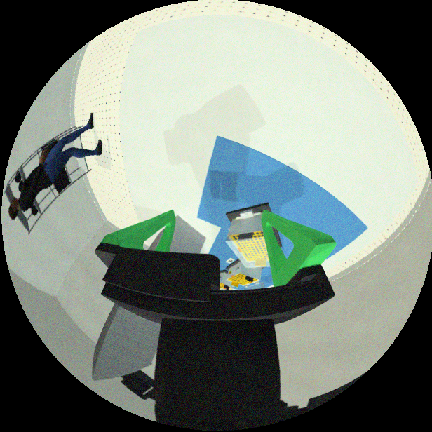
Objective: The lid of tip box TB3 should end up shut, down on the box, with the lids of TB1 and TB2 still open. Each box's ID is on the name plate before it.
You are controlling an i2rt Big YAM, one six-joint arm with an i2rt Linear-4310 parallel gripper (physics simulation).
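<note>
My gripper [218, 214] is open and empty, with its green fingers wide apart. A tip box [250, 246] with a yellow tip grid shows near the right finger, which hides part of its right side. A clear, dark-edged lid [247, 210] stands raised at its far side. A second tip box [242, 280] with yellow tips shows lower down, partly behind the gripper body, with a greyish raised lid part beside it. Another bit of yellow [225, 287] shows at the gripper body's edge. I cannot read any name plate, so I cannot tell which box is TB3.
The boxes are on a blue mat [260, 170] on a pale table [325, 125]. Shadows fall across both. A grey slab [189, 235] shows behind the left finger, and a larger grey panel [125, 337] is at lower left. A person [62, 157] and a wire cart are beyond the table at left.
</note>
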